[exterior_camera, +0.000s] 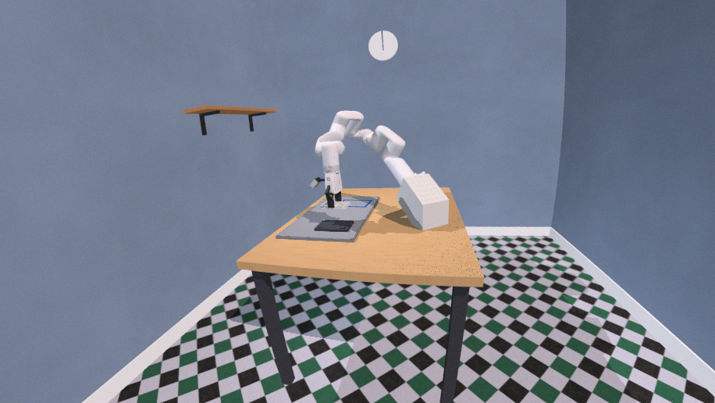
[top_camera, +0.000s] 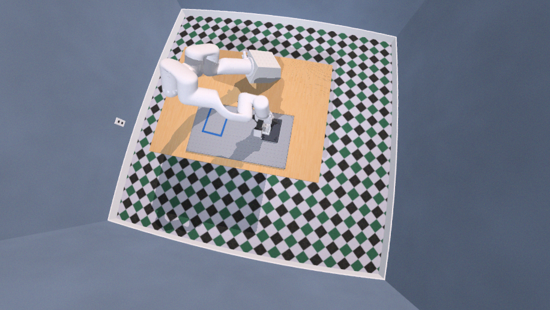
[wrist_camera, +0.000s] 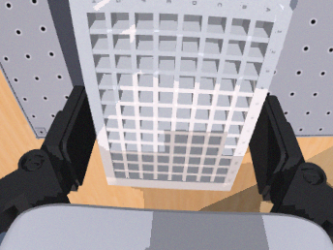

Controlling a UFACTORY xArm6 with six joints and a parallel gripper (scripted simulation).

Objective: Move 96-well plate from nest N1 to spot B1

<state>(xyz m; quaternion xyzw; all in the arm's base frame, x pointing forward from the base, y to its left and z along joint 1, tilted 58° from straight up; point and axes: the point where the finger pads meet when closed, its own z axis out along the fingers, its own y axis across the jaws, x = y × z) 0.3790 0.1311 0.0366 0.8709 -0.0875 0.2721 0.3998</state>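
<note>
Right now my hand is 1 cm short of the dark plate nest N1, 3 cm to the right of it and 10 cm above it. From my hand the other things lie so: white 96-well plate: 1 cm below.
</note>
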